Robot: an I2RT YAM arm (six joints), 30 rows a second.
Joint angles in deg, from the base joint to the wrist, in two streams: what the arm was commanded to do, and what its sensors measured. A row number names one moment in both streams.
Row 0, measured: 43.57, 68.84, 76.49, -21.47, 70.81, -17.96
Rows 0 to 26, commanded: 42.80, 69.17, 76.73, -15.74, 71.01, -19.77; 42.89, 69.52, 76.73, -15.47, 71.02, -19.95; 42.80, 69.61, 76.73, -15.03, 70.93, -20.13; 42.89, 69.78, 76.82, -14.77, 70.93, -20.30; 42.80, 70.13, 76.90, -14.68, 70.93, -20.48; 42.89, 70.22, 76.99, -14.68, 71.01, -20.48; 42.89, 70.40, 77.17, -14.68, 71.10, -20.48; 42.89, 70.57, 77.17, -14.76, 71.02, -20.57; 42.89, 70.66, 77.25, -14.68, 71.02, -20.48; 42.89, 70.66, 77.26, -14.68, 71.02, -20.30; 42.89, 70.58, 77.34, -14.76, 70.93, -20.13; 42.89, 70.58, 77.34, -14.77, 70.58, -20.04; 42.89, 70.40, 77.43, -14.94, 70.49, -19.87; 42.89, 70.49, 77.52, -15.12, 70.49, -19.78; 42.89, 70.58, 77.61, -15.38, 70.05, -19.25; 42.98, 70.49, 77.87, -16.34, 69.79, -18.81; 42.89, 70.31, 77.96, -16.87, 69.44, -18.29; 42.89, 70.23, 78.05, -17.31, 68.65, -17.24; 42.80, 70.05, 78.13, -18.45, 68.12, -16.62; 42.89, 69.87, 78.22, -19.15, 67.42, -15.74; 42.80, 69.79, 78.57, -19.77, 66.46, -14.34; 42.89, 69.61, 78.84, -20.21, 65.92, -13.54; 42.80, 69.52, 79.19, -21.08, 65.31, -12.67; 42.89, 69.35, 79.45, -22.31, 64.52, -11.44; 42.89, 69.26, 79.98, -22.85, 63.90, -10.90; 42.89, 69.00, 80.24, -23.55, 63.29, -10.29; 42.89, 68.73, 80.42, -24.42, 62.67, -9.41
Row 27, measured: 43.31, 70.59, 77.01, -21.56, 65.56, -13.52
